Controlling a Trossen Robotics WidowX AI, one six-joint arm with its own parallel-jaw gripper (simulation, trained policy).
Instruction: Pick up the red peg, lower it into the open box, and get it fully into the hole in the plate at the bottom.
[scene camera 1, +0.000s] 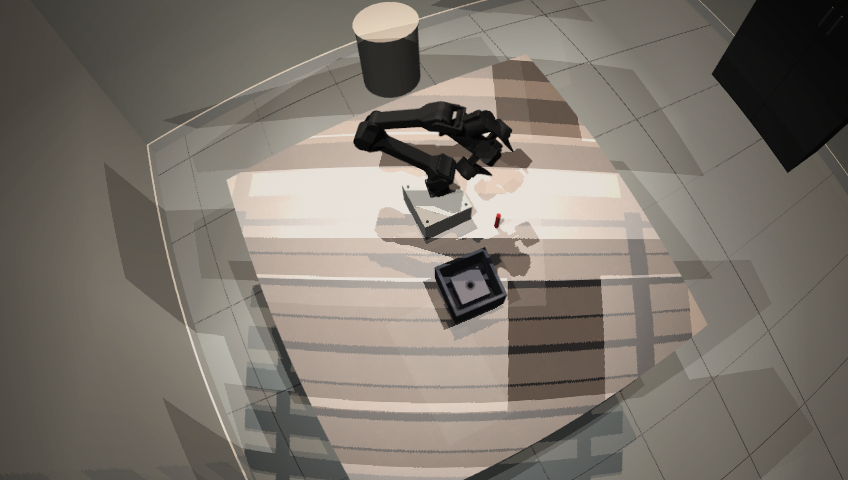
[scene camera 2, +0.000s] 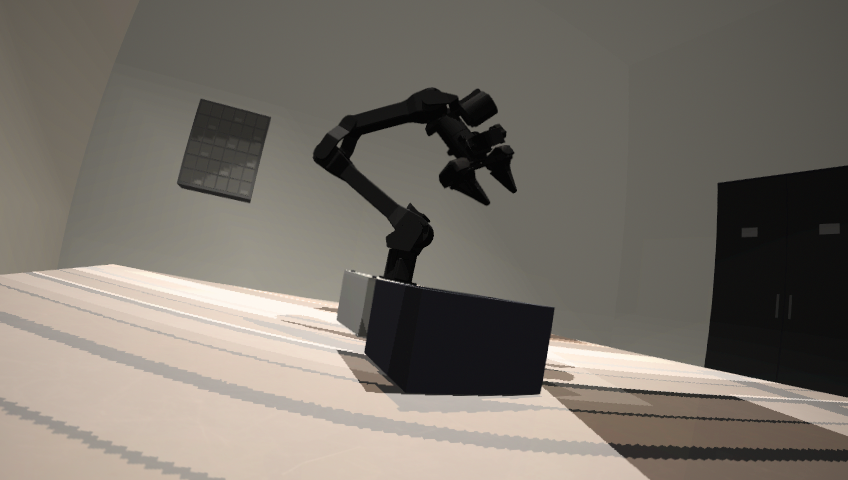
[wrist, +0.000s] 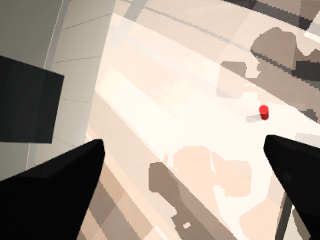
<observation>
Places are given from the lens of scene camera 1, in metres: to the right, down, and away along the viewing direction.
my gripper (scene camera 1: 502, 162): 0.22, -0.21, 1.42
dark box (scene camera 1: 480, 258): 0.17, 0.06, 1.58
</observation>
